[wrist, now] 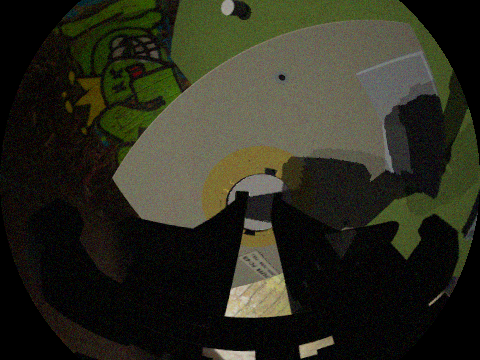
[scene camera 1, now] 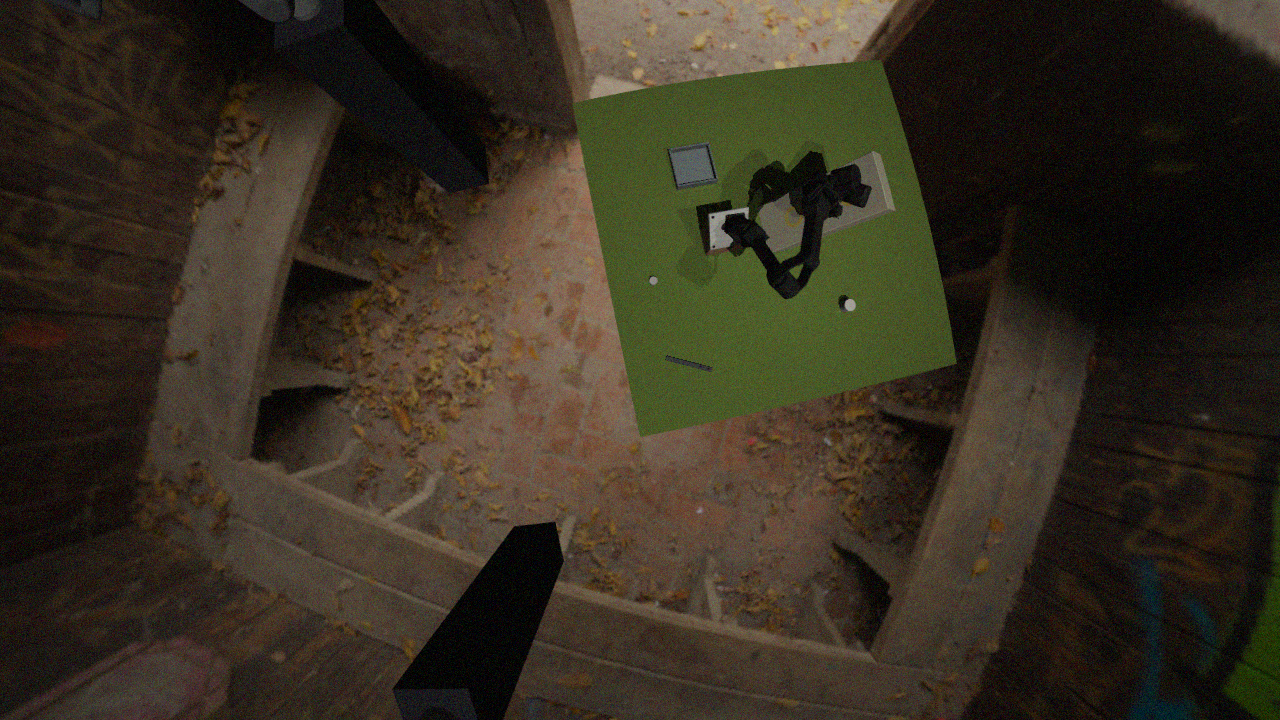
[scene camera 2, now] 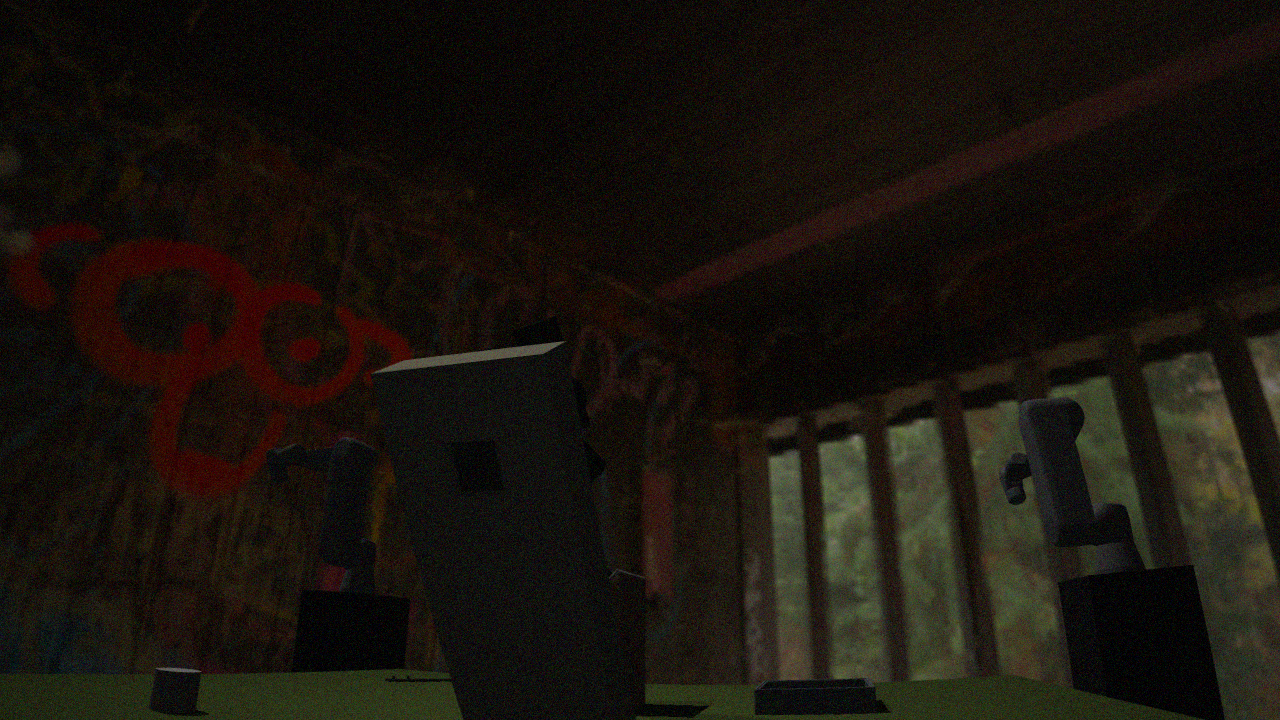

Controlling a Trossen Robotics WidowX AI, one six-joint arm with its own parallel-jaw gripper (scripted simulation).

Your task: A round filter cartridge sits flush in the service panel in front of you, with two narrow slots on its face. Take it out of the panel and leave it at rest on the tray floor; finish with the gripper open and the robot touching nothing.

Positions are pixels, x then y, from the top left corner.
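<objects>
Round filter cartridge, visible in the wrist view (259,190). Scene camera 2 does not show the cartridge, hidden by a service panel.
</objects>
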